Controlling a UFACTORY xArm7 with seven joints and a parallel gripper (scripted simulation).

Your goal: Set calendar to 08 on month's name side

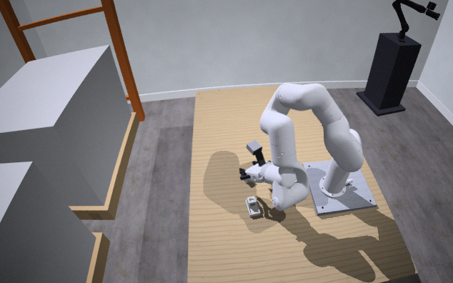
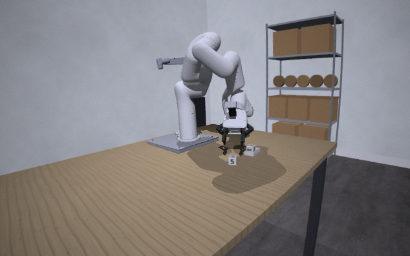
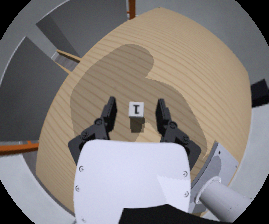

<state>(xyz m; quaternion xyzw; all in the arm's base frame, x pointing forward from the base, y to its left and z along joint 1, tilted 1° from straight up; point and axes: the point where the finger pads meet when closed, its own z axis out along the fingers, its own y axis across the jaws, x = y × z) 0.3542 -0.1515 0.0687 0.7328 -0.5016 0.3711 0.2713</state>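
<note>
Now: the white digit cube 80 mm below my hand and 10 mm to the right of it. Also, from my hand: white tray 140 mm to the left, 90 mm below, 20 mm ahead.
</note>
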